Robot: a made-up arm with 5 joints.
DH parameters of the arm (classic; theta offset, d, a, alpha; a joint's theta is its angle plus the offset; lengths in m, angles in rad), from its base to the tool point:
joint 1: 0 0.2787 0 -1.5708
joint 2: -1.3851 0 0.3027 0
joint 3: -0.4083 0 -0.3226 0
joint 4: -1.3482 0 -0.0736 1.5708
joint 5: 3.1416 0.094 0 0
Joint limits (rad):
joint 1: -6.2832..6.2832
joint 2: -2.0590..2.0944
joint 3: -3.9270..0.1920
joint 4: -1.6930..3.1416
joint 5: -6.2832..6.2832
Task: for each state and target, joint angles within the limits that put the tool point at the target. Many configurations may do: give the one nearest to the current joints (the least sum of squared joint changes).
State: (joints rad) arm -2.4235 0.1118 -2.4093 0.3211 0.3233
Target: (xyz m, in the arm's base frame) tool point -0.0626 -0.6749 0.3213
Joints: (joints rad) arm -1.6633 0.8059 -1.8782 0.4652 0.3233
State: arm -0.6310 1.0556 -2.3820 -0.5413 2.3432
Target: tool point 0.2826 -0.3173 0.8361
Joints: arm -0.8432 0.5606 -2.6479 -0.5503 2.3432
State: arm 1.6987 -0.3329 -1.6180 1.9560 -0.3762
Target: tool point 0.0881 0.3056 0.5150
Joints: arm 1.2901 -0.2332 -1.2784 2.0574 -0.3762
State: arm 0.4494 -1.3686 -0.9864 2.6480 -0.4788
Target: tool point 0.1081 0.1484 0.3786
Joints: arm 0.9412 -0.4528 -0.6356 2.1690 -0.4788
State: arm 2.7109 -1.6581 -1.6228 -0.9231 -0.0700
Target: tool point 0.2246 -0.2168 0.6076
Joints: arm 2.3739 -1.7814 -0.8042 -1.1946 -0.0700
